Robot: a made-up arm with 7 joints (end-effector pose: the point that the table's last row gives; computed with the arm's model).
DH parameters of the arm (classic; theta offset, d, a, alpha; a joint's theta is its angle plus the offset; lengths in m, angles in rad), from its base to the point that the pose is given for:
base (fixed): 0 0.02 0 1.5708
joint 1: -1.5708 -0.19 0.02 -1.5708
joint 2: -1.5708 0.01 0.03 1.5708
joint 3: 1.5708 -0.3 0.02 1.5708
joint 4: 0 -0.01 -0.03 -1.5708
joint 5: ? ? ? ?
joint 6: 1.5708 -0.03 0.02 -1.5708
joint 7: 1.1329 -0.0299 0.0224 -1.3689
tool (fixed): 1.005 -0.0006 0 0
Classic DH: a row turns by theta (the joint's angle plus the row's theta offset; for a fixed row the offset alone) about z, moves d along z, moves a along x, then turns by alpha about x.
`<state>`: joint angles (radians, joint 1 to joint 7).
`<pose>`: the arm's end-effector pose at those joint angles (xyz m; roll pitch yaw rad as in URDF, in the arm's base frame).
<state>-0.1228 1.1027 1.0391 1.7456 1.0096 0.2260 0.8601</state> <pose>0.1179 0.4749 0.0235 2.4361 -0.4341 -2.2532</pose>
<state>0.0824 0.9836 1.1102 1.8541 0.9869 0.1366 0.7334</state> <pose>0.0999 0.4583 0.0241 2.8071 -0.2252 -2.2733</pose>
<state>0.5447 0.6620 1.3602 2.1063 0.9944 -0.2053 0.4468</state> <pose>0.0649 0.4093 -0.0137 -2.4240 0.2133 -2.0615</pose>
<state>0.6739 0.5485 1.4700 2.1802 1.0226 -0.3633 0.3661</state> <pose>0.0629 0.3880 -0.0376 -2.0229 0.2806 -1.9013</pose>
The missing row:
joint 5: 0 -0.19 0 -1.5708
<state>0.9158 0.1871 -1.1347 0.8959 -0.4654 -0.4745 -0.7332</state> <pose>0.4170 0.0615 -0.2417 2.6955 0.1620 -2.2312</pose>
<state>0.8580 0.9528 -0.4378 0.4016 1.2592 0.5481 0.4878</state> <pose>0.3653 0.5488 -0.1226 0.3412 -1.0574 0.1702</pose>
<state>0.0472 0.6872 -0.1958 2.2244 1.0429 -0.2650 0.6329</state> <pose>0.1750 0.2506 -0.1421 2.8830 -0.6037 2.8930</pose>
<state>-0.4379 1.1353 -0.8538 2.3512 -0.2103 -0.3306 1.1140</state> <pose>-0.0341 0.2743 -0.2470 1.4046 -0.7263 2.7852</pose>
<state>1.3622 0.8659 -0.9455 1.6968 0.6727 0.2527 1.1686</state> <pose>0.3659 0.2453 0.0756 1.5007 -0.2629 -2.7974</pose>
